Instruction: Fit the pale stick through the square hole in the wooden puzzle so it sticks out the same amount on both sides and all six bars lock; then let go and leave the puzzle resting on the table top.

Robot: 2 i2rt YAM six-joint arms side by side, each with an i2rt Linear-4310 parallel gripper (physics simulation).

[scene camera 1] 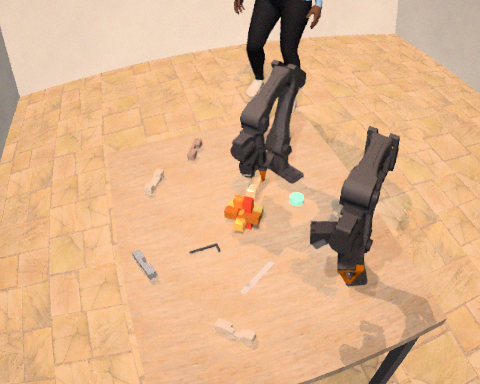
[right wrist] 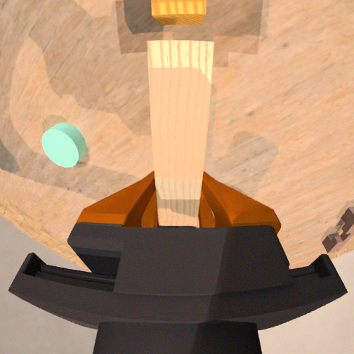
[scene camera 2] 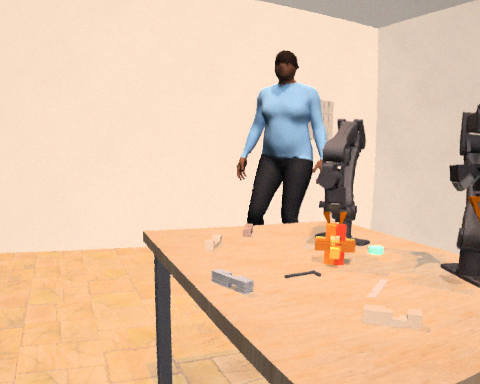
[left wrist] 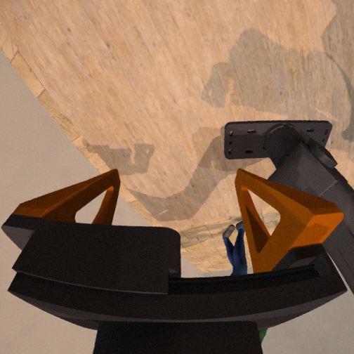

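Seen in the pictures: left gripper, fingertip midpoint: [scene camera 1: 348, 269]; right gripper, fingertip midpoint: [scene camera 1: 259, 180]; left arm's base at its link origin: [scene camera 1: 352, 260] [scene camera 2: 467, 276]; right arm's base at its link origin: [scene camera 1: 279, 167].
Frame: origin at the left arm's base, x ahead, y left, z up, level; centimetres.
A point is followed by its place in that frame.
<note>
The wooden puzzle [scene camera 1: 243, 214] @(z 5.6, x 34.9, y -16.0 cm) [scene camera 2: 335, 245] @(z 5.5, x 34.8, y -16.3 cm), made of orange, red and yellow bars, stands on the table top [scene camera 1: 190, 295] @(z 0.0, x 50.0, y 12.4 cm). In the right wrist view one of its yellow bars [right wrist: 178, 11] shows at the top edge. My right gripper [scene camera 1: 259, 176] @(z 5.9, x 29.8, y -32.3 cm) [scene camera 2: 335, 216] [right wrist: 177, 175] is shut on the pale stick [scene camera 1: 254, 186] @(z 8.2, x 31.4, y -26.5 cm) [right wrist: 180, 115] near its rear end. The stick's free end points toward the puzzle; in the right wrist view a gap shows between that end and the yellow bar. The square hole is hidden. My left gripper [left wrist: 177, 175] [scene camera 1: 351, 275] @(z 16.7, x 6.4, y 16.2 cm) is open and empty, at the lower right in scene camera 1, away from the puzzle.
A mint disc [scene camera 1: 296, 199] @(z 1.9, x 17.0, y -26.8 cm) [scene camera 2: 376, 250] @(z 1.4, x 17.5, y -25.6 cm) [right wrist: 65, 145] lies right of the puzzle in scene camera 1. A black hex key [scene camera 1: 205, 248] @(z 0.5, x 46.8, y -6.0 cm), a pale strip [scene camera 1: 257, 277] @(z 0.1, x 30.4, y 5.3 cm), a grey notched bar [scene camera 1: 144, 264] @(z 2.8, x 65.1, y 3.2 cm) and notched blocks [scene camera 1: 235, 331] @(z 1.5, x 36.3, y 25.7 cm) [scene camera 1: 154, 181] @(z 1.4, x 68.7, y -37.6 cm) [scene camera 1: 194, 149] @(z 3.0, x 55.1, y -54.9 cm) lie around. A person stands behind the table.
</note>
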